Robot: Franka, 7 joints.
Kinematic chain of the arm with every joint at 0, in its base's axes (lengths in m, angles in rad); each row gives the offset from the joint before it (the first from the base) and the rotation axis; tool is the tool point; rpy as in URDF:
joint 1: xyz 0 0 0.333 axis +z
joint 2: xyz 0 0 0 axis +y
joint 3: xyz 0 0 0.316 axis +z
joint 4: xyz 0.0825 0 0 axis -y
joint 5: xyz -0.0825 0 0.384 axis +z
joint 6: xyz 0 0 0 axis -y
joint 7: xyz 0.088 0 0 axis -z
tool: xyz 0 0 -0.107 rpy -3.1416 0 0
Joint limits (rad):
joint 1: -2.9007..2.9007
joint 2: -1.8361..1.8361
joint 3: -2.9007..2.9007
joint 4: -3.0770..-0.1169
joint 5: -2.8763..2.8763
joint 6: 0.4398..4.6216
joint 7: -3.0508..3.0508
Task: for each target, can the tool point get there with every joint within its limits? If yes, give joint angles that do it. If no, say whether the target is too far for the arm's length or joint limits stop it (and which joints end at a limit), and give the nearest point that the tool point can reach.
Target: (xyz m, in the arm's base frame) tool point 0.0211 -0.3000 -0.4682
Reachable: no: joint limits stop it (at a limit: joint 2) | nearest point 0.0209 -0.2971 -0.3606 | short by 0.108 m
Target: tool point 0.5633 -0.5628 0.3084
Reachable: yes | joints 1.9452 -1.4564 -2.2126 -0.8513 -1.0009 3.5597 0.7272
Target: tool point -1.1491 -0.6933 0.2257
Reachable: no: too far | nearest point -0.7322 -0.4418 0.2646 | short by 0.488 m
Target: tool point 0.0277 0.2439 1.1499
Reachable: yes | joints -2.0452 -0.6004 -0.2613 -0.6627 0.2307 2.8955 -0.9899
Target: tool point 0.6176 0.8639 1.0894
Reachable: no: too far | nearest point 0.4064 0.5684 0.8307 | short by 0.446 m
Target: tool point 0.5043 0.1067 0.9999
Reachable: yes | joints -0.6055 0.4873 1.5407 -0.7304 0.9827 2.3595 -2.0707
